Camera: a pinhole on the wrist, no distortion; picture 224 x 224 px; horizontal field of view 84.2 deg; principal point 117.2 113.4 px. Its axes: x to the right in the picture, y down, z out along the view. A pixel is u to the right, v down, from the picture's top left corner.
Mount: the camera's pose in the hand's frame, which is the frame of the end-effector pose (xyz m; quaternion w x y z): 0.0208 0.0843 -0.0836 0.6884 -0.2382 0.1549 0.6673
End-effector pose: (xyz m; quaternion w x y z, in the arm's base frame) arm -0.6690 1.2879 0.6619 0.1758 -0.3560 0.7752 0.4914
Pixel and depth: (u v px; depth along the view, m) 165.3 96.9 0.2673
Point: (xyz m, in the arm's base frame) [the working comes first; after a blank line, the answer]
In the camera's frame: 0.1037 -0.0356 0.2673

-0.9279 1.4375 0.8001
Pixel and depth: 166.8 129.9 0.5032
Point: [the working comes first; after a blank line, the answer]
In the camera's frame: 0.2014 0.0670 0.5032

-1.0066 1.6565 0.9469
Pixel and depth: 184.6 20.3 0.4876
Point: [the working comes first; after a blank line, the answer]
In the camera's frame: 0.2651 -0.3662 0.4876

-1.3396 1.5087 0.7034
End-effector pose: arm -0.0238 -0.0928 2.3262 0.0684 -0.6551 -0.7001 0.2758
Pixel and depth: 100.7 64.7 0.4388
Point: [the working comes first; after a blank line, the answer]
In the camera's frame: -0.0584 -0.1724 0.4388

0.0414 -0.0593 1.8778
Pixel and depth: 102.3 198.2 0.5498
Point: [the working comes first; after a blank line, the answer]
In the camera's frame: -0.0661 0.3761 0.5498

0.1455 -0.6004 1.9758
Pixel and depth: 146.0 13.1 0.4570
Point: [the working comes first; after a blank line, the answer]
In the camera's frame: 0.1062 -0.3698 0.4570

0.1680 0.1484 1.7929
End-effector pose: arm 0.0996 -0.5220 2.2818 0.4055 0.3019 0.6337 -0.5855
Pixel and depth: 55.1 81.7 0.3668
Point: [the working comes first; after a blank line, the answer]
In the camera's frame: -0.1838 -0.0938 0.3668

0.2293 -0.8400 2.1685
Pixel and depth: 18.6 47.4 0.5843
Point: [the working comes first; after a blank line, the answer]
In the camera's frame: -0.4648 -0.3111 0.5843

0.0977 -1.2254 2.0810
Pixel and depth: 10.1 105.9 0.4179
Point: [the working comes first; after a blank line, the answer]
In the camera's frame: -0.3611 -0.0253 0.4179

0.1858 -0.9755 2.3045
